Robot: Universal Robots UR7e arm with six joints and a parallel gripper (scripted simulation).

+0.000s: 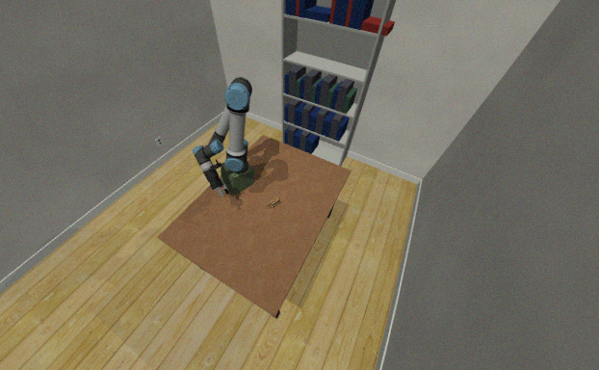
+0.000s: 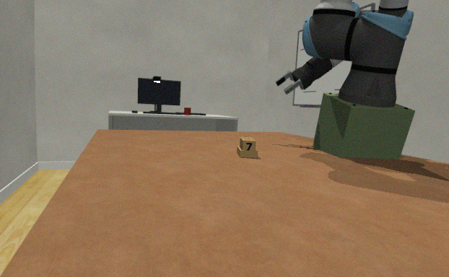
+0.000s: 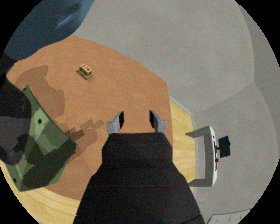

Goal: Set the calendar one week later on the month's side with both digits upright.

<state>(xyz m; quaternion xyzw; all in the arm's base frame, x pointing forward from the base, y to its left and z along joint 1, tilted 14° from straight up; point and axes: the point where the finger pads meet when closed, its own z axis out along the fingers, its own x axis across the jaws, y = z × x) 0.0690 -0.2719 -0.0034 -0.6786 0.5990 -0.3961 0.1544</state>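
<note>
My gripper is now 270 mm short of the wooden tray, 180 mm to the right of it and 200 mm above it.
</note>
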